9 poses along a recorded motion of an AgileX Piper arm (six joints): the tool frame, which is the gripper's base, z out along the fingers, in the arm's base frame.
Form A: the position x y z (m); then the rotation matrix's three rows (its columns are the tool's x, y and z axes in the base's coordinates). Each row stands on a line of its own.
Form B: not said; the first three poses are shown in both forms.
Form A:
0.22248 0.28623 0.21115
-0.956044 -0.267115 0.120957
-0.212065 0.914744 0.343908
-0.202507 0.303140 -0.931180
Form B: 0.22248 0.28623 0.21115 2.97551 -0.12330 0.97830 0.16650
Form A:
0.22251 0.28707 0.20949
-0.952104 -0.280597 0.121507
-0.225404 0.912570 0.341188
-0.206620 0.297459 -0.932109
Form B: 0.22251 0.28707 0.20949 2.97300 -0.13030 0.97774 0.16446
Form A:
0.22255 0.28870 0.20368
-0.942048 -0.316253 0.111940
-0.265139 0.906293 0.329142
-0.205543 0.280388 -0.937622
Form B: 0.22255 0.28870 0.20368 2.97824 -0.14990 0.97613 0.15715
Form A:
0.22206 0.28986 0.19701
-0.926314 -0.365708 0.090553
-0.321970 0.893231 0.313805
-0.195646 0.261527 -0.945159
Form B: 0.22206 0.28986 0.19701 2.99395 -0.17769 0.97279 0.14866
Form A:
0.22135 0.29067 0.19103
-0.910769 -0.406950 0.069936
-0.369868 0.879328 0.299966
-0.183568 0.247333 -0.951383
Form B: 0.22135 0.29067 0.19103 3.01044 -0.20123 0.96923 0.14178
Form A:
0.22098 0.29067 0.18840
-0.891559 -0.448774 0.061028
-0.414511 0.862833 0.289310
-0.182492 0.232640 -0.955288
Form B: 0.22098 0.29067 0.18840 3.01507 -0.22456 0.96496 0.13577
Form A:
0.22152 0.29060 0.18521
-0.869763 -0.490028 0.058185
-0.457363 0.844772 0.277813
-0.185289 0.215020 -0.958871
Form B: 0.22152 0.29060 0.18521 3.01447 -0.24765 0.96025 0.12883
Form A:
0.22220 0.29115 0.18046
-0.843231 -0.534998 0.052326
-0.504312 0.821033 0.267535
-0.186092 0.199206 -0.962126
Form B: 0.22220 0.29115 0.18046 3.01631 -0.27342 0.95403 0.12279
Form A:
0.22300 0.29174 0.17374
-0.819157 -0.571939 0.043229
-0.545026 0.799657 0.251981
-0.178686 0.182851 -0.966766
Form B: 0.22300 0.29174 0.17374 3.02433 -0.29545 0.94841 0.11502
